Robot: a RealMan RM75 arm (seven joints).
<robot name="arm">
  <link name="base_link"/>
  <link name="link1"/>
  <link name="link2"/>
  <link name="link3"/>
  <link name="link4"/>
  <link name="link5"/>
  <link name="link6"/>
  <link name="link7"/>
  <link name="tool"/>
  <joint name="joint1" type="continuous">
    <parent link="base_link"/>
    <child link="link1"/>
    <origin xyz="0 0 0.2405" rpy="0 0 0"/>
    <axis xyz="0 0 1"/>
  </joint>
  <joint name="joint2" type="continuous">
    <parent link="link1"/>
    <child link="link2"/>
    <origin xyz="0 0 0" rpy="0 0 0"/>
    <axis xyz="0 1 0"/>
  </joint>
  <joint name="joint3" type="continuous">
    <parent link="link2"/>
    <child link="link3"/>
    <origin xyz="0 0 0.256" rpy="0 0 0"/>
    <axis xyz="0 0 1"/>
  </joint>
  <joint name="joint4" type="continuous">
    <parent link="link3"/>
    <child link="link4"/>
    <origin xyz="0 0 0" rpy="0 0 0"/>
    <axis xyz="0 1 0"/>
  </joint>
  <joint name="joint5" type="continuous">
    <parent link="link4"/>
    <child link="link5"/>
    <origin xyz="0 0 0.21" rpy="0 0 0"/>
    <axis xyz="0 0 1"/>
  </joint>
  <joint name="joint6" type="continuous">
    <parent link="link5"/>
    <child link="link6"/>
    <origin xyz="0 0 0" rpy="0 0 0"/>
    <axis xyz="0 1 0"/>
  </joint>
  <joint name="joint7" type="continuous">
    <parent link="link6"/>
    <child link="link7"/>
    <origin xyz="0 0 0.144" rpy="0 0 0"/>
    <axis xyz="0 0 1"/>
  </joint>
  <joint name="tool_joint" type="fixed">
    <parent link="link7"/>
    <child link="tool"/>
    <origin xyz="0 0 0" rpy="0 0 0"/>
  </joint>
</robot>
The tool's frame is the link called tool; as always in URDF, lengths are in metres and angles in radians. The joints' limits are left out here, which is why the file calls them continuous.
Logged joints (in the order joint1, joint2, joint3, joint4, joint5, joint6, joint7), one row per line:
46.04 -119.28 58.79 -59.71 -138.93 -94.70 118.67
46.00 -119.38 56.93 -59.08 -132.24 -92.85 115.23
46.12 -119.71 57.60 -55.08 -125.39 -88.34 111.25
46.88 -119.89 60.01 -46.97 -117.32 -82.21 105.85
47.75 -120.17 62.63 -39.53 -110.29 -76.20 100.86
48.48 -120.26 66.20 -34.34 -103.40 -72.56 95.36
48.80 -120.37 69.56 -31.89 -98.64 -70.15 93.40
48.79 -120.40 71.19 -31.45 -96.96 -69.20 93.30
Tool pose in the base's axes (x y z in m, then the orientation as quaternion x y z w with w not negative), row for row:
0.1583 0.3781 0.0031 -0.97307 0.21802 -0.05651 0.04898
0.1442 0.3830 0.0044 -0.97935 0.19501 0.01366 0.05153
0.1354 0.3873 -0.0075 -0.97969 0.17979 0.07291 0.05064
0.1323 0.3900 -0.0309 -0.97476 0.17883 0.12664 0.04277
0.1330 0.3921 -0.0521 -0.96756 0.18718 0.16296 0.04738
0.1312 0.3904 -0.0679 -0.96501 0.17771 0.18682 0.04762
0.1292 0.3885 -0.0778 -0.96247 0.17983 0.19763 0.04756
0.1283 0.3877 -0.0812 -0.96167 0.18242 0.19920 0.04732
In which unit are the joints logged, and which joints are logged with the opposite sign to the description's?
The joints are logged in degrees. Opposite sign: joint2, joint3.
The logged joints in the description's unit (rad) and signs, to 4 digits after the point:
0.8035 2.0818 -1.0261 -1.0421 -2.4248 -1.6528 2.0712
0.8029 2.0836 -0.9936 -1.0311 -2.3080 -1.6205 2.0111
0.8049 2.0893 -1.0053 -0.9613 -2.1885 -1.5418 1.9417
0.8182 2.0925 -1.0474 -0.8198 -2.0476 -1.4348 1.8474
0.8334 2.0974 -1.0931 -0.6899 -1.9249 -1.3299 1.7603
0.8461 2.0989 -1.1554 -0.5993 -1.8047 -1.2664 1.6643
0.8517 2.1009 -1.2141 -0.5566 -1.7216 -1.2243 1.6301
0.8515 2.1014 -1.2425 -0.5489 -1.6923 -1.2078 1.6284

